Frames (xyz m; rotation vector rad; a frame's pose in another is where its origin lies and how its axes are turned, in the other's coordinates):
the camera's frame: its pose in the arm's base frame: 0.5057 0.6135 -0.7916 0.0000 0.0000 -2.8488
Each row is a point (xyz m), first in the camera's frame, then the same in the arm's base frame.
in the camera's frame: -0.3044 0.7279 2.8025
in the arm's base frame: 1.0072 0.0044 2.0109
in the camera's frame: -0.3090 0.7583 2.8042
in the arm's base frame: 1.0204 -0.0233 2.0126
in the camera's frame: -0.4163 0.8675 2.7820
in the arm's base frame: 1.1547 -0.0969 1.9904
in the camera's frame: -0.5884 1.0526 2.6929
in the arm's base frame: 1.3729 -0.2245 1.9013
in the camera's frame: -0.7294 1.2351 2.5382
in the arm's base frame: 1.5605 -0.3585 1.7466
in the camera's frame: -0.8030 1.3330 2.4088
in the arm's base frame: 1.6593 -0.4310 1.6172
